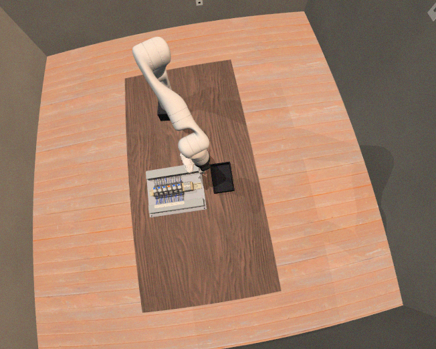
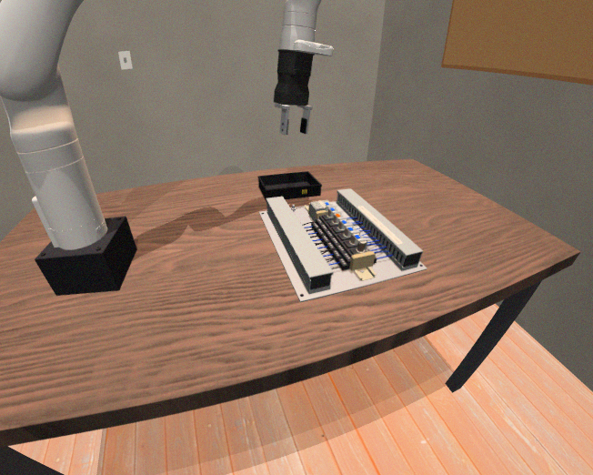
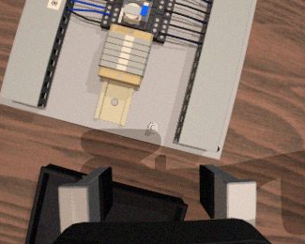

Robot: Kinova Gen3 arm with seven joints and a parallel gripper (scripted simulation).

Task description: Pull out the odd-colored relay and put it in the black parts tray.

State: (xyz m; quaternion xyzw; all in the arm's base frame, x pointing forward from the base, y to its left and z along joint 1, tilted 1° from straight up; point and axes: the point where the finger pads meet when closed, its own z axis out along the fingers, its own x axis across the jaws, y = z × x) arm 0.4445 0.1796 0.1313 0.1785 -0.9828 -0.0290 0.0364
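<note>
Right now the grey relay is 180 mm to the right of my hand, 160 mm below it and 60 mm ahead of it. Round my hand: relay panel: 190 mm below, 160 mm to the right, 60 mm ahead; black parts tray: 200 mm below, 100 mm to the left, 10 mm ahead.
</note>
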